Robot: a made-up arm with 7 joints.
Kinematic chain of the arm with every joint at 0, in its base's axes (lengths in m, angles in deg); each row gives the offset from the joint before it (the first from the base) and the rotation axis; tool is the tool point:
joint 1: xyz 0 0 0.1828 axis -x
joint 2: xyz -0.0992 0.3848 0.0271 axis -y
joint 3: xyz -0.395 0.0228 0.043 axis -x
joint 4: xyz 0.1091 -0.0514 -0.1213 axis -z
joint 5: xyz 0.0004 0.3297 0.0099 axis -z
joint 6: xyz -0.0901 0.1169 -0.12 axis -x
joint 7: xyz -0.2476 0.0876 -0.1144 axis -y
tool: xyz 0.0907 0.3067 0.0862
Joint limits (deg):
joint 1: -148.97..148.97
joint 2: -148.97..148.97
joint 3: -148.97..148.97
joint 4: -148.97..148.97
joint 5: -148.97..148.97
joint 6: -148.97..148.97
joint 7: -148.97..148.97
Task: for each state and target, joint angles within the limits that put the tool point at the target. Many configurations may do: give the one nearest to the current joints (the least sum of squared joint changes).
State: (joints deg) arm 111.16 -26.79 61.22 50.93 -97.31 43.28 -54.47
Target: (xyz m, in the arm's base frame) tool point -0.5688 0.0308 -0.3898
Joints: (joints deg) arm 148.64 -75.10 49.12 50.12 -113.85 1.54 -39.48
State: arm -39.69 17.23 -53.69 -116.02 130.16 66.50 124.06
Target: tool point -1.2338 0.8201 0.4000
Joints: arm -31.17 -9.02 -49.88 -118.58 103.94 60.96 127.66
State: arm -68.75 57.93 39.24 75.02 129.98 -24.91 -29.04
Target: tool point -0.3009 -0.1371 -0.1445
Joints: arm -69.27 56.47 33.52 109.68 108.17 -2.24 -40.38
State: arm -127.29 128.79 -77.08 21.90 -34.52 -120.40 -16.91
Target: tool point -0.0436 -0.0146 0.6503
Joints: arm -139.15 126.00 -78.09 27.44 -41.74 -127.85 -16.88
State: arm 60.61 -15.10 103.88 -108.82 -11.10 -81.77 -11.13
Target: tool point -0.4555 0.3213 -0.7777
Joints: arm 104.03 -18.02 126.50 -124.41 -16.63 -84.64 -8.70
